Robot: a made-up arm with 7 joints. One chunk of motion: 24 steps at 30 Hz.
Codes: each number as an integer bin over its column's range. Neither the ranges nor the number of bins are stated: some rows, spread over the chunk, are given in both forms.
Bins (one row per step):
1: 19 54 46 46 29 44 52
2: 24 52 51 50 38 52 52
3: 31 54 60 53 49 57 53
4: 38 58 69 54 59 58 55
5: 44 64 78 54 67 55 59
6: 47 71 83 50 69 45 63
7: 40 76 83 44 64 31 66
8: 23 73 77 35 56 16 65
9: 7 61 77 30 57 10 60
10: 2 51 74 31 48 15 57
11: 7 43 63 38 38 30 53
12: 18 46 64 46 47 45 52
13: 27 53 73 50 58 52 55
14: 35 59 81 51 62 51 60
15: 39 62 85 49 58 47 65
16: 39 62 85 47 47 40 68
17: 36 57 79 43 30 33 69
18: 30 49 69 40 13 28 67
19: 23 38 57 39 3 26 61
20: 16 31 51 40 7 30 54
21: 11 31 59 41 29 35 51
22: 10 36 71 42 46 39 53
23: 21 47 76 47 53 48 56
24: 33 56 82 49 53 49 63
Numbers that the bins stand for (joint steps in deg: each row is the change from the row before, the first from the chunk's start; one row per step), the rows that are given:
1: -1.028 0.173 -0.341 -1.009 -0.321 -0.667 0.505
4: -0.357 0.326 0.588 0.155 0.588 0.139 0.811
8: -0.887 0.902 0.911 -2.609 0.497 -2.279 1.831
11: -1.453 -0.249 0.345 -2.173 -0.048 -1.473 0.607
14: -0.463 0.365 1.073 -0.282 0.679 -0.264 1.321
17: -0.427 0.288 0.992 -1.445 -0.291 -1.300 2.239
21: -1.311 -0.710 0.184 -1.736 -0.321 -1.185 0.403
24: -0.533 0.249 1.113 -0.573 0.406 -0.379 1.627
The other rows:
2: -0.852 0.096 -0.139 -0.427 -0.048 -0.206 0.505
3: -0.604 0.173 0.224 0.009 0.285 0.082 0.607
5: -0.144 0.557 0.952 0.155 0.830 -0.033 1.219
6: -0.038 0.825 1.154 -0.427 0.891 -0.609 1.627
7: -0.286 1.017 1.154 -1.300 0.739 -1.415 1.933
9: -1.453 0.441 0.911 -3.336 0.527 -2.624 1.321
10: -1.629 0.058 0.790 -3.191 0.255 -2.336 1.015
12: -1.064 -0.134 0.386 -1.009 0.224 -0.609 0.505
13: -0.745 0.134 0.749 -0.427 0.558 -0.206 0.811
15: -0.321 0.480 1.234 -0.573 0.558 -0.494 1.831
16: -0.321 0.480 1.234 -0.864 0.224 -0.897 2.137
18: -0.639 -0.019 0.588 -1.882 -0.806 -1.588 2.035
19: -0.887 -0.441 0.103 -2.027 -1.109 -1.703 1.423
20: -1.134 -0.710 -0.139 -1.882 -0.988 -1.473 0.709
22: -1.346 -0.518 0.669 -1.591 0.194 -0.955 0.607
23: -0.958 -0.096 0.871 -0.864 0.406 -0.436 0.913

